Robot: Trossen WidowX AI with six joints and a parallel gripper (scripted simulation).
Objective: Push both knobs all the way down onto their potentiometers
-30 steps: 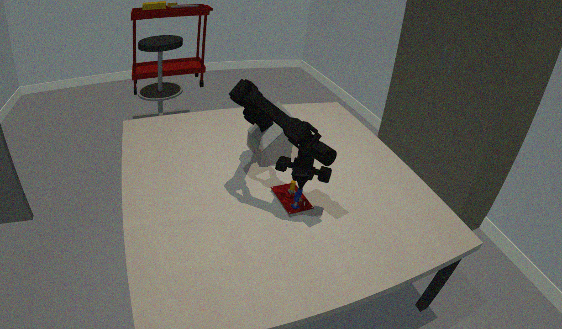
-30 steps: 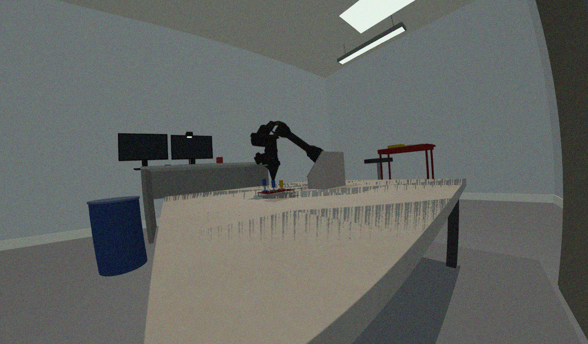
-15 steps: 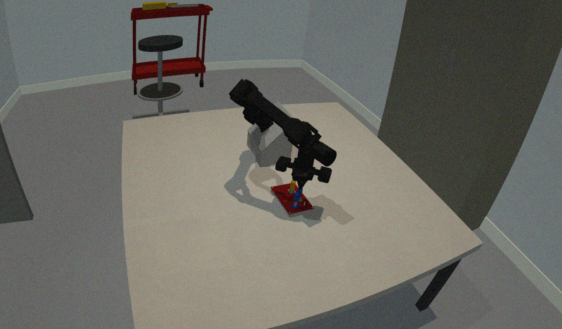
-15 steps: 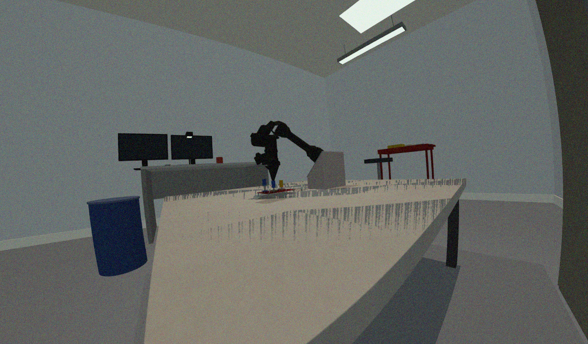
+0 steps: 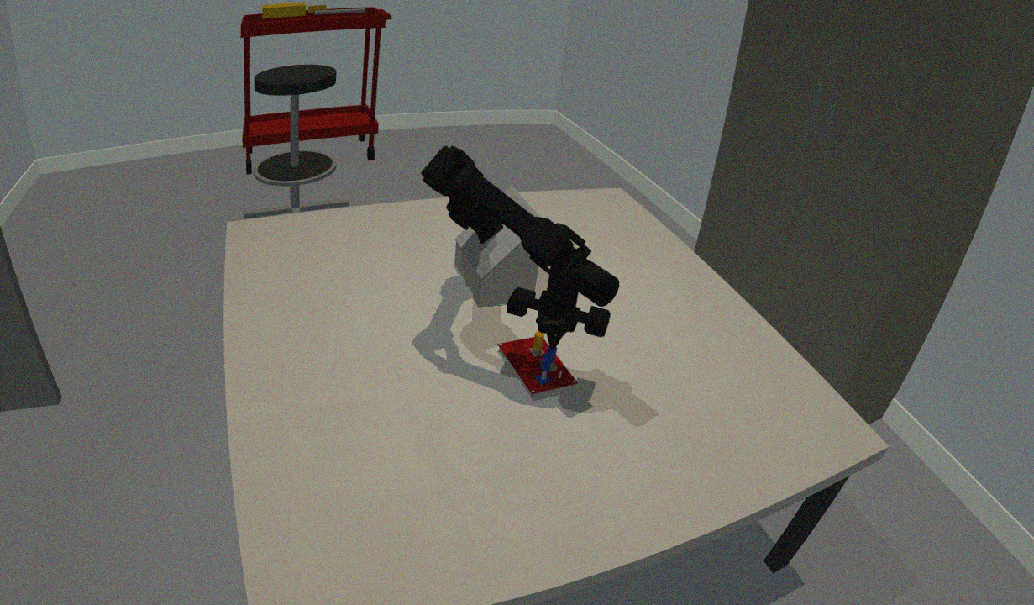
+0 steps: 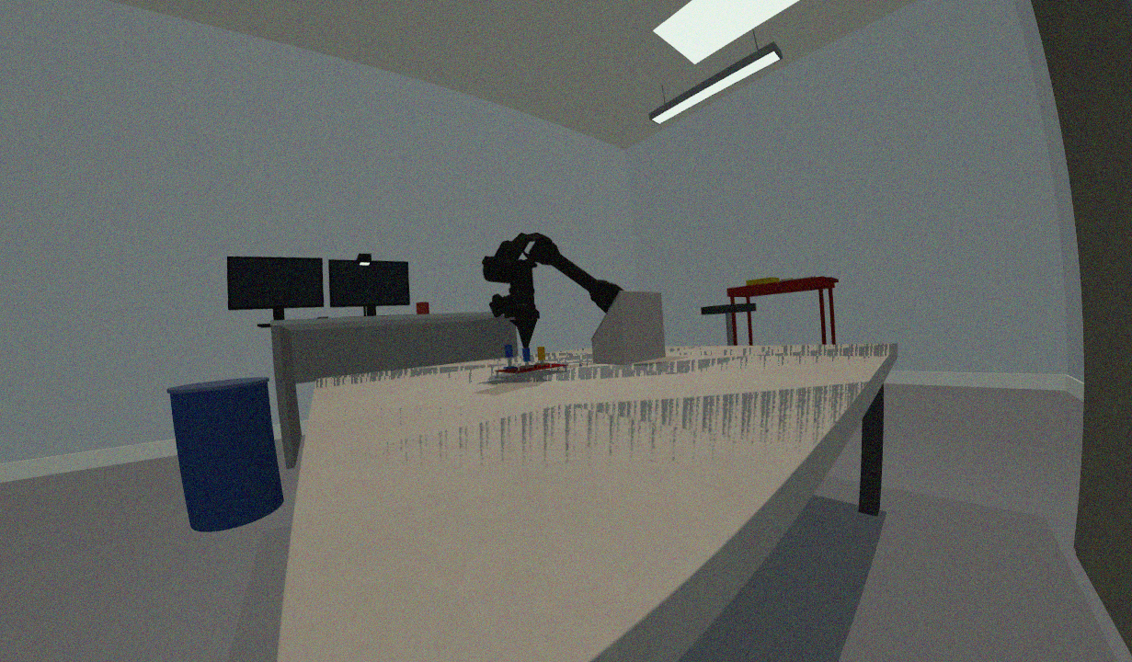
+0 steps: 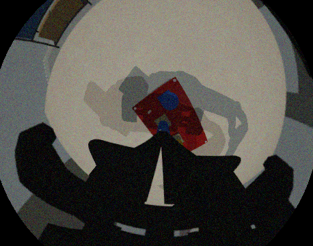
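My gripper tip is 1 cm above the blue knob. Round my gripper tip: yellow knob (5 cm behind, 1 cm to the right, 2 cm below).
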